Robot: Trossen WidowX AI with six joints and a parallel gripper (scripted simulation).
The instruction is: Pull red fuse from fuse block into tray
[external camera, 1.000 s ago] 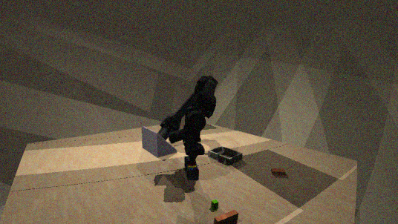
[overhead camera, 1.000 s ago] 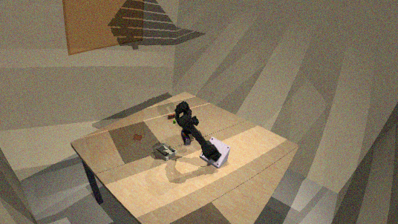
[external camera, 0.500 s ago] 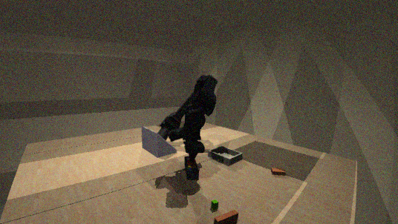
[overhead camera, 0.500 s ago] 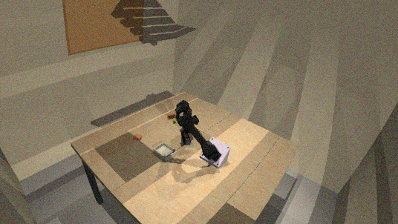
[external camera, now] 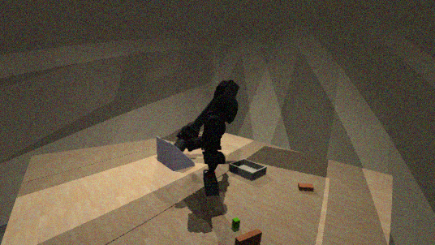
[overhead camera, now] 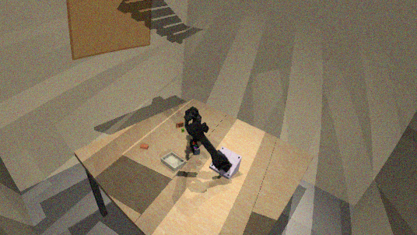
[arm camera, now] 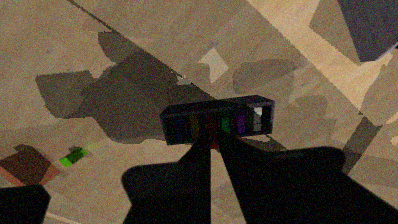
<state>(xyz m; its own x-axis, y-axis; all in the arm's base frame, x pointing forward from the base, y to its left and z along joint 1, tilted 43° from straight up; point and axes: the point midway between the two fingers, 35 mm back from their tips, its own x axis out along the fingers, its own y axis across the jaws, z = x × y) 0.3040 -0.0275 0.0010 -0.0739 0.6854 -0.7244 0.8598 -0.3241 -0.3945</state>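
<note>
Right now my gripper tip is 220 mm to the right of the grey tray, 60 mm above it and 20 mm past it. Also, from my gripper tip: red fuse: 10 mm below.
</note>
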